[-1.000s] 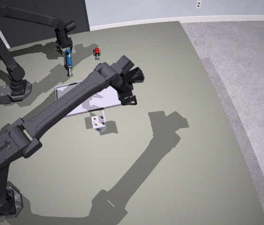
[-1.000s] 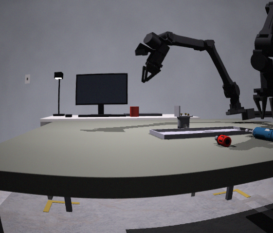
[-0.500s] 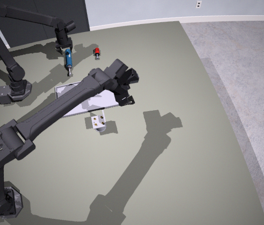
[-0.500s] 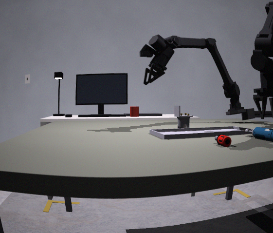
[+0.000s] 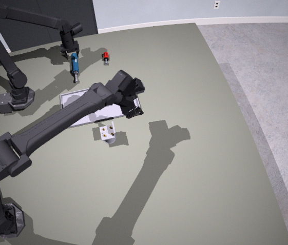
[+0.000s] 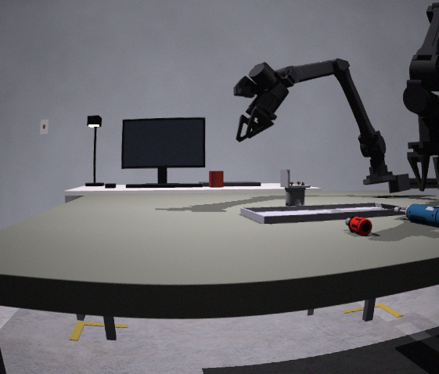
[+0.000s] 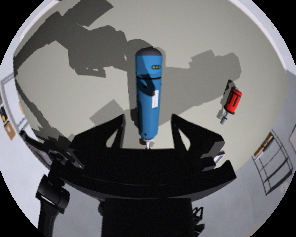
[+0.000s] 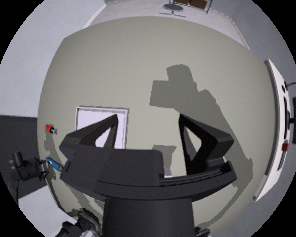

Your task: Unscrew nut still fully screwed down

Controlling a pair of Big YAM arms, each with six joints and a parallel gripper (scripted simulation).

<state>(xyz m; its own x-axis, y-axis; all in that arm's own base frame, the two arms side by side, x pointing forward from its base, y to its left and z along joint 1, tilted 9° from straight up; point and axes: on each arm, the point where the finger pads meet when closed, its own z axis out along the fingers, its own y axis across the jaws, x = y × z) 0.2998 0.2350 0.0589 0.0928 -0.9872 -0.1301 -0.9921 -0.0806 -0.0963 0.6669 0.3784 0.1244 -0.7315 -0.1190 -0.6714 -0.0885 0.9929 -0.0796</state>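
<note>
My right hand is 150 mm past the bracket, 130 mm above it and 40 mm to the left of it. From my right hand the other things lie so: socket tip 350 mm to the left, 330 mm behind, 180 mm below; short red-handled tool 500 mm to the left, 180 mm below, 140 mm behind; shallow white tray 200 mm behind, 190 mm below, 170 mm to the left.
</note>
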